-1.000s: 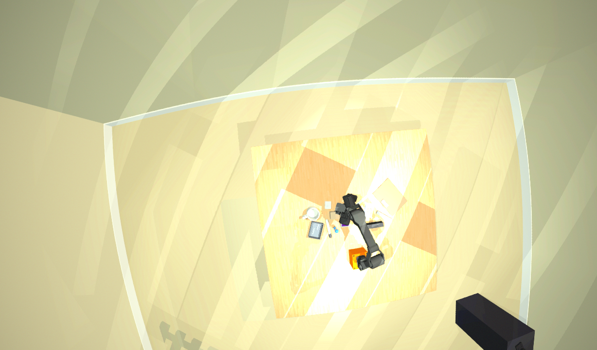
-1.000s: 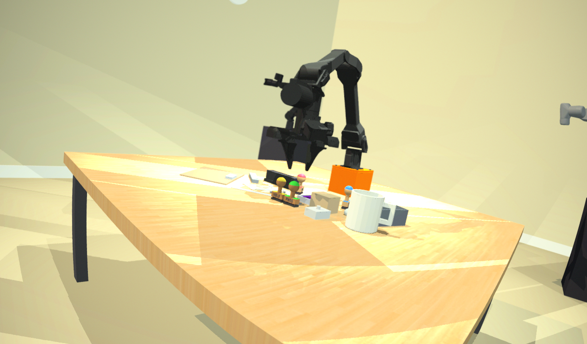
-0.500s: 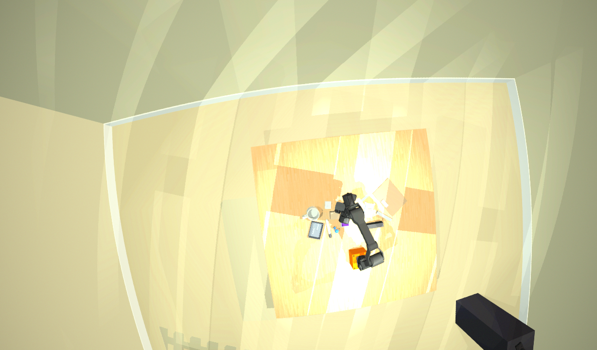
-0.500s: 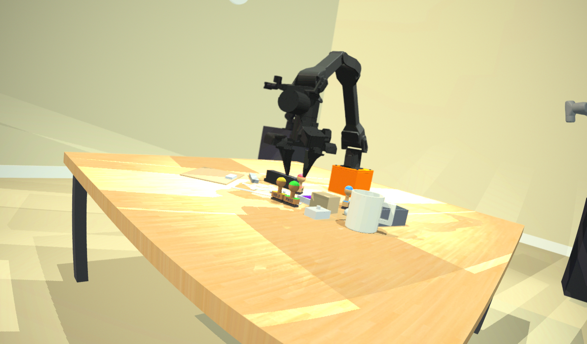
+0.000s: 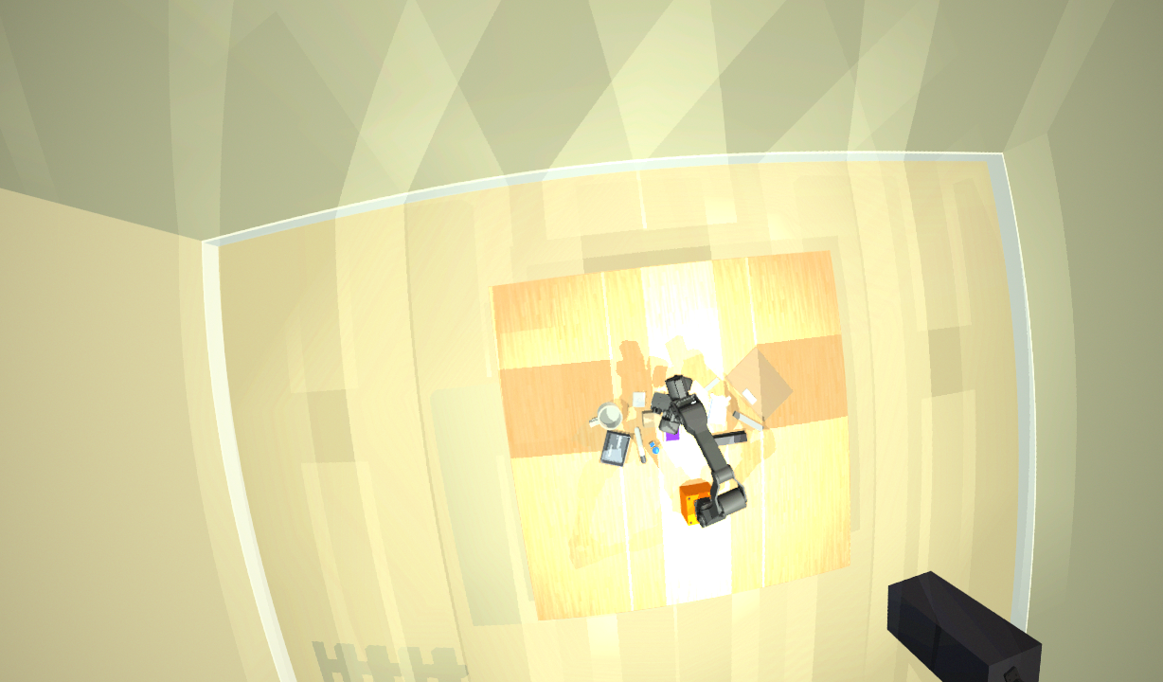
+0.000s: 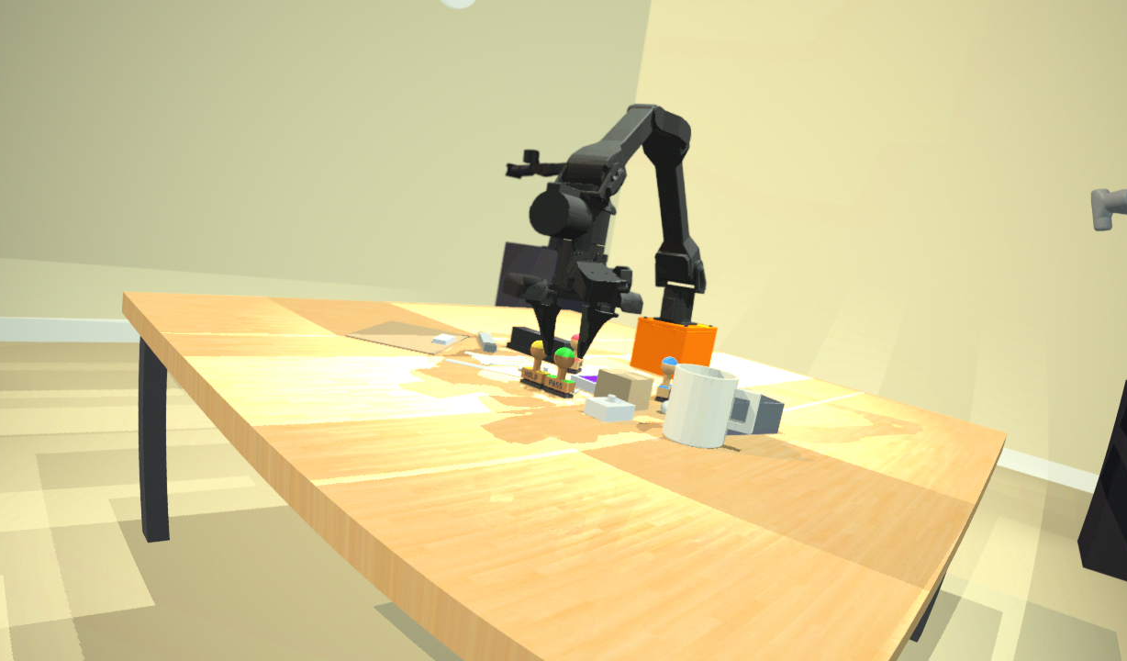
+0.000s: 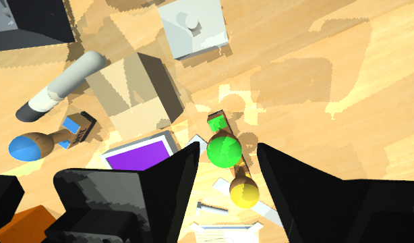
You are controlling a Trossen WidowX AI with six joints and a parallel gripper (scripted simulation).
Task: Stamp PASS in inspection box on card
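The green-knobbed PASS stamp is 30 mm below my gripper tip. Also, from my gripper tip: beige box 70 mm to the left, 60 mm behind, 30 mm below; then purple ink pad 110 mm behind, 50 mm below; then yellow-knobbed stamp 50 mm to the right, 30 mm below.
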